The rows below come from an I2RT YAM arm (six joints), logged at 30 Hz.
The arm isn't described. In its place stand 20 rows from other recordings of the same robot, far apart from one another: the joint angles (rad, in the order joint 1, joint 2, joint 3, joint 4, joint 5, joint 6), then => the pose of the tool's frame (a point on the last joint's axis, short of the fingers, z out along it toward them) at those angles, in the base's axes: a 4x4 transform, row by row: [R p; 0 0 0 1], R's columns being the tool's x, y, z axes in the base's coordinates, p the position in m.
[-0.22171 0.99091 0.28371 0.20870 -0.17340 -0.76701] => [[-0.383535 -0.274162 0.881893 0.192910], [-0.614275 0.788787 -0.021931 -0.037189], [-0.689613 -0.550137 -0.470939 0.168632], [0 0 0 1]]
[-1.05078 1.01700 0.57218 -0.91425 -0.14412 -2.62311] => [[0.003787 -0.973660 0.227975 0.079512], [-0.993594 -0.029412 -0.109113 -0.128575], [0.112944 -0.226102 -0.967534 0.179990], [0 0 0 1]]
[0.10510 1.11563 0.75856 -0.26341 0.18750 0.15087] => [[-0.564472 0.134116 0.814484 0.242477], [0.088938 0.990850 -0.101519 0.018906], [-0.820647 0.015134 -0.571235 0.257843], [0 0 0 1]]
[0.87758 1.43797 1.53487 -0.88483 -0.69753 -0.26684] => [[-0.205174 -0.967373 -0.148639 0.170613], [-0.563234 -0.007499 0.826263 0.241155], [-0.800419 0.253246 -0.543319 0.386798], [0 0 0 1]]
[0.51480 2.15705 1.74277 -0.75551 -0.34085 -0.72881] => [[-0.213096 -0.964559 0.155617 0.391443], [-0.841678 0.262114 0.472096 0.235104], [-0.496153 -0.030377 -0.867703 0.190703], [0 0 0 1]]
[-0.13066 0.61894 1.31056 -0.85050 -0.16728 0.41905] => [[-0.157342 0.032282 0.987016 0.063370], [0.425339 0.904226 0.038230 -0.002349], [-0.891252 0.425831 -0.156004 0.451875], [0 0 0 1]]
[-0.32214 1.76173 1.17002 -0.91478 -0.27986 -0.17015] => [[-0.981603 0.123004 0.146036 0.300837], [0.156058 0.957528 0.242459 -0.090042], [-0.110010 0.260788 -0.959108 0.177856], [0 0 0 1]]
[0.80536 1.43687 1.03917 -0.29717 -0.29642 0.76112] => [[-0.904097 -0.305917 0.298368 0.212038], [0.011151 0.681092 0.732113 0.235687], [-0.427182 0.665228 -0.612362 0.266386], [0 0 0 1]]
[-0.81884 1.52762 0.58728 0.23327 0.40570 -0.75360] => [[-0.923014 0.335193 0.188918 0.182794], [0.066470 0.622523 -0.779774 -0.216016], [-0.378981 -0.707185 -0.596878 0.145406], [0 0 0 1]]
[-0.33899 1.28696 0.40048 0.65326 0.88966 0.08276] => [[-0.140979 0.937063 0.319433 0.218315], [0.104903 0.334978 -0.936368 -0.106303], [-0.984439 -0.098499 -0.145525 0.192746], [0 0 0 1]]
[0.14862 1.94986 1.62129 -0.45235 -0.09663 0.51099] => [[-0.712464 0.152787 0.684874 0.441242], [0.385512 0.900745 0.200097 0.069538], [-0.586324 0.406589 -0.700649 0.259458], [0 0 0 1]]
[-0.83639 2.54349 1.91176 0.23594 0.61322 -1.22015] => [[-0.993012 0.088099 0.078522 0.364405], [-0.046251 0.321614 -0.945741 -0.434173], [-0.108572 -0.942763 -0.315292 0.126137], [0 0 0 1]]
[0.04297 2.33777 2.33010 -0.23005 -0.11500 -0.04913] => [[-0.227419 -0.165458 0.959638 0.554258], [-0.058609 0.985999 0.156114 0.027920], [-0.972032 -0.020740 -0.233932 0.335950], [0 0 0 1]]
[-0.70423 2.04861 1.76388 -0.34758 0.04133 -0.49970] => [[-0.717479 0.374270 0.587491 0.366211], [-0.018663 0.832763 -0.553316 -0.313043], [-0.696330 -0.407957 -0.590505 0.271942], [0 0 0 1]]
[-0.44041 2.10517 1.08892 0.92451 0.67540 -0.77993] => [[-0.688933 0.578667 0.436481 0.384749], [-0.282056 0.340694 -0.896868 -0.205930], [-0.667695 -0.740994 -0.071499 0.154681], [0 0 0 1]]
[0.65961 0.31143 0.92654 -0.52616 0.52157 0.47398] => [[-0.001057 -0.155858 0.987779 0.041388], [0.499975 0.855374 0.135501 0.009650], [-0.866039 0.494008 0.077021 0.394091], [0 0 0 1]]
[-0.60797 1.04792 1.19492 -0.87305 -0.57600 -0.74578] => [[-0.498495 -0.263473 0.825884 0.174743], [-0.346388 0.933874 0.088847 -0.097980], [-0.794681 -0.241786 -0.556796 0.368514], [0 0 0 1]]
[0.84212 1.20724 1.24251 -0.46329 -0.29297 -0.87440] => [[0.504885 -0.782433 0.364541 0.170243], [-0.537328 0.045633 0.842138 0.206181], [-0.675551 -0.621061 -0.397384 0.383986], [0 0 0 1]]
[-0.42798 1.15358 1.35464 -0.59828 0.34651 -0.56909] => [[-0.660384 0.379201 0.648151 0.213534], [-0.255830 0.697887 -0.668958 -0.110699], [-0.706005 -0.607586 -0.363863 0.420994], [0 0 0 1]]
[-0.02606 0.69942 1.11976 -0.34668 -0.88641 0.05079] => [[0.035094 -0.758731 0.650458 0.114094], [0.031192 0.651374 0.758116 0.024619], [-0.998897 -0.006317 0.046526 0.445314], [0 0 0 1]]
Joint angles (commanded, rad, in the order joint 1, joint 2, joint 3, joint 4, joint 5, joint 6), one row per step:
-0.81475 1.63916 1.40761 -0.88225 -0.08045 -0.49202
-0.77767 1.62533 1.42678 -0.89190 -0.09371 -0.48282
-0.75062 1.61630 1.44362 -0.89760 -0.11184 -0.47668
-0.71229 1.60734 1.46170 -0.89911 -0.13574 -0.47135
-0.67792 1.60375 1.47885 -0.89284 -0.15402 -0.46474
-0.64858 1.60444 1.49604 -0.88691 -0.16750 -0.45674
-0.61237 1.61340 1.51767 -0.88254 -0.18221 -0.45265
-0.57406 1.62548 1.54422 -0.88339 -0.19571 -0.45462
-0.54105 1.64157 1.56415 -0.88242 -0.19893 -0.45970
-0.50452 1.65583 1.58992 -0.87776 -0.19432 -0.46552
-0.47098 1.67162 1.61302 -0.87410 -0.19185 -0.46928
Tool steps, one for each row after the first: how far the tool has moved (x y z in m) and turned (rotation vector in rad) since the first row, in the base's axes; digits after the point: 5 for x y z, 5 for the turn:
0.00809 0.01031 0.00974 -0.00495 -0.02719 0.03489
0.01417 0.01798 0.01747 -0.00491 -0.05443 0.06502
0.02281 0.02866 0.02583 -0.00396 -0.08872 0.11037
0.03125 0.03751 0.03266 -0.00611 -0.12089 0.14854
0.03884 0.04474 0.03816 -0.00698 -0.14720 0.17838
0.04898 0.05322 0.04233 -0.00383 -0.16929 0.21909
0.05955 0.06254 0.04670 -0.00118 -0.18672 0.26648
0.06931 0.07011 0.04770 -0.00141 -0.19125 0.30563
0.07952 0.07890 0.05127 -0.01410 -0.20056 0.34547
0.08913 0.08726 0.05339 -0.02110 -0.20771 0.38133

